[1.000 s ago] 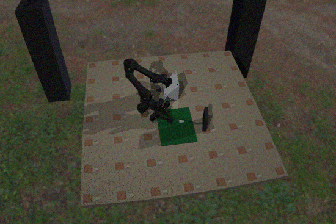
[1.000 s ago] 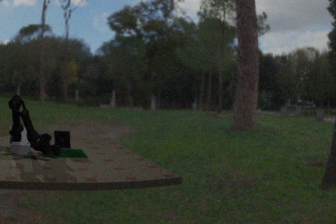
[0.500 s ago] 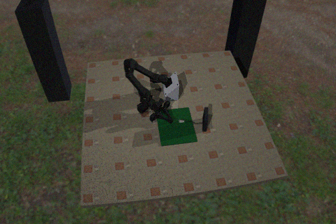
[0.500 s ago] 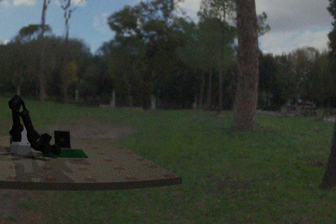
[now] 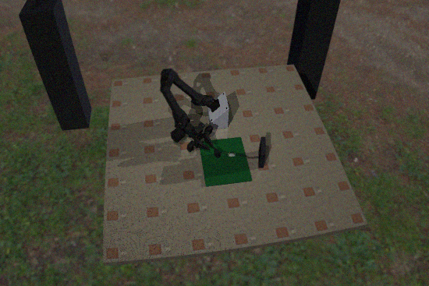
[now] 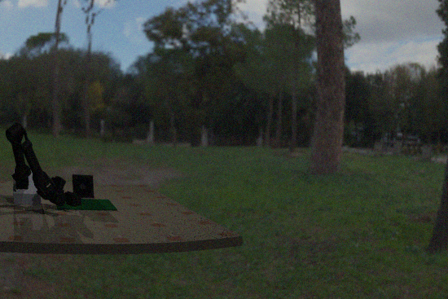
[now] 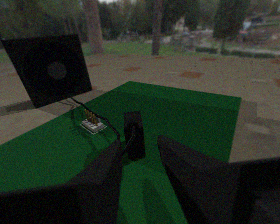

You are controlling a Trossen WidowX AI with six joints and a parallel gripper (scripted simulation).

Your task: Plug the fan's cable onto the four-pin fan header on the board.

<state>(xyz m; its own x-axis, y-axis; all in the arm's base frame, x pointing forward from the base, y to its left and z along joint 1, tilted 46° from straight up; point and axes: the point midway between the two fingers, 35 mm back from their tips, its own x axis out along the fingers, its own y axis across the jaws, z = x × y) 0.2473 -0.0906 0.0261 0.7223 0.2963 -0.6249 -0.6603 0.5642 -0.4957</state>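
My gripper tip is now 30 mm short of the dark plug, 30 mm to the right of it and 20 mm above it. Round my gripper tip: black fan 80 mm ahead, 250 mm to the left, 10 mm above; green board 60 mm ahead, 60 mm to the left, 60 mm below.
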